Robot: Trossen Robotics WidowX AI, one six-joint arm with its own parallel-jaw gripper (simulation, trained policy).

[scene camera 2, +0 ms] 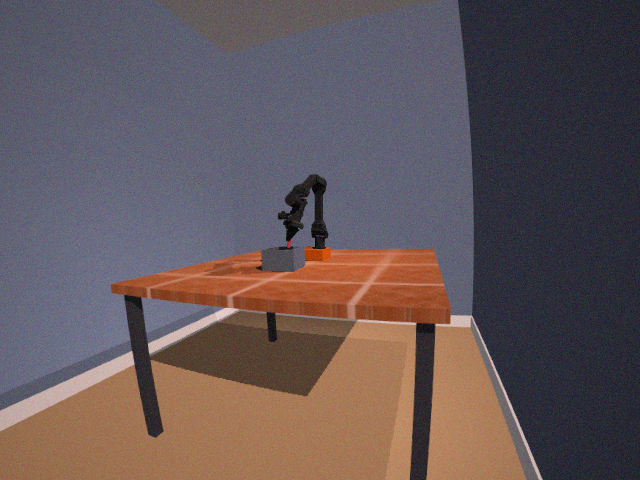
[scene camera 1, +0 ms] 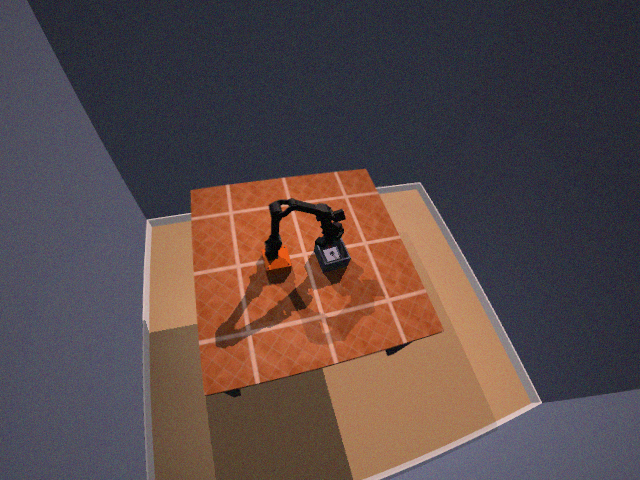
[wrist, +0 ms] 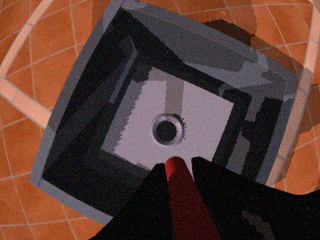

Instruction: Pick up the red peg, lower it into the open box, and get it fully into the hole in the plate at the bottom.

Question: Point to a grey box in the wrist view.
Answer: At 67,168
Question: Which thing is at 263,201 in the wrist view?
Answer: My gripper.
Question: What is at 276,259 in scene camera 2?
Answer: A grey box.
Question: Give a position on a pale plate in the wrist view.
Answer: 198,117
